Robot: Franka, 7 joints.
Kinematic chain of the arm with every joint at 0, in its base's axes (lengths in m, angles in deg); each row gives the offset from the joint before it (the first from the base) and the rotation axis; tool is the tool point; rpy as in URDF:
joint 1: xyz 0 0 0.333 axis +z
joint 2: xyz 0 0 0 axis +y
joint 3: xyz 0 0 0.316 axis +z
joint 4: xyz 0.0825 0 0 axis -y
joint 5: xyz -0.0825 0 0.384 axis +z
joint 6: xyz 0 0 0 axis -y
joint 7: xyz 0.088 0 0 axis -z
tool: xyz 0 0 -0.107 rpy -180 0 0
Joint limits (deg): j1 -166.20..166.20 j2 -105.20..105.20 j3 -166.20..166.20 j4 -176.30..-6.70 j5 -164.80..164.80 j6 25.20..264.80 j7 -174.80..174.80
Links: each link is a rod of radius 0.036 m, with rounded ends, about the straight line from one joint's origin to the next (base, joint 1, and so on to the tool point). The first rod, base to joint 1, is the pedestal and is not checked.
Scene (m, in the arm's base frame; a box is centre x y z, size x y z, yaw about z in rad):
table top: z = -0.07
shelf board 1: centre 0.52 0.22 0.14 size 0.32 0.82 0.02 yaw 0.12
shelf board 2: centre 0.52 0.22 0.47 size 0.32 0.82 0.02 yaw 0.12
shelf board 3: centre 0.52 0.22 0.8 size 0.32 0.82 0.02 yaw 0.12
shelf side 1: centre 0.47 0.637 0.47 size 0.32 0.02 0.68 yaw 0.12
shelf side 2: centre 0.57 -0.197 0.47 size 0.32 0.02 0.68 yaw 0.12
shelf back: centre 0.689 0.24 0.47 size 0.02 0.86 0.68 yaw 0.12
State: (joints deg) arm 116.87 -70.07 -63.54 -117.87 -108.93 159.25 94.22
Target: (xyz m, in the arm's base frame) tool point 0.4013 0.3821 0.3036
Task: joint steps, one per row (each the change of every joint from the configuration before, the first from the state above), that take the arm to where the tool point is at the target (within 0.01 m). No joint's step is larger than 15 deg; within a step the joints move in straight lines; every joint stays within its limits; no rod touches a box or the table.
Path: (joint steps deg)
1: 12.33 3.41 -2.67 -4.21 -2.04 -6.49 -8.57
2: 12.34 3.41 -2.66 -4.20 -2.03 -6.48 -8.57
3: 12.33 3.40 -2.67 -4.21 -2.04 -6.49 -8.57
4: 12.33 3.41 -2.66 -4.21 -2.03 -6.48 -8.57
5: -9.75 -7.07 -7.17 -5.29 1.92 7.16 11.43
6: -9.75 -7.07 -7.17 -5.29 1.92 7.17 11.42
7: -9.74 -7.08 -7.17 -5.29 1.92 7.17 11.43
8: 2.58 0.12 -0.68 12.48 0.95 -2.47 0.00
9: 2.59 0.12 -0.67 12.48 0.95 -2.46 0.00

